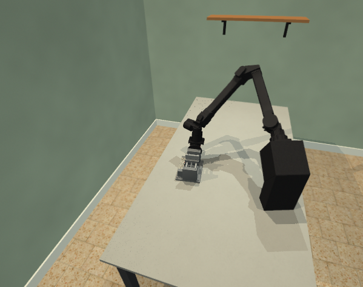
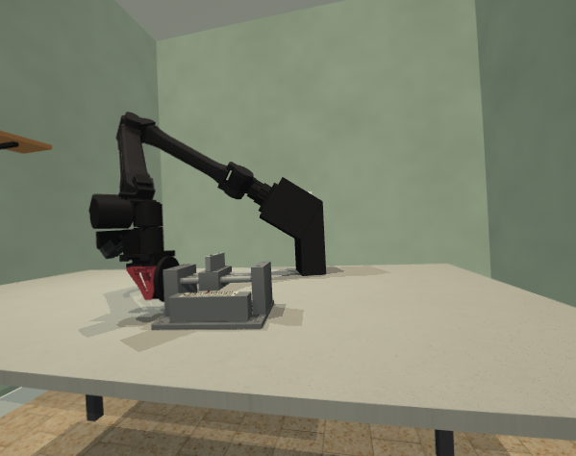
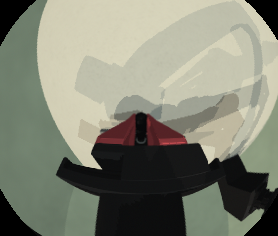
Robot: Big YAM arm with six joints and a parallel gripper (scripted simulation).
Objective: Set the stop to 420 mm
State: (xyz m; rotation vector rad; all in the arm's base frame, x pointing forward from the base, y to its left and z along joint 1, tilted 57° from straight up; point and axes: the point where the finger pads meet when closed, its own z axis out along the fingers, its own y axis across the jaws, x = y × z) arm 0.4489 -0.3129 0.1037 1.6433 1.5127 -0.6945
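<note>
Right now the sliding stop block is 140 mm to the left of my hand, 50 mm above it and 40 mm ahead of it.
</note>
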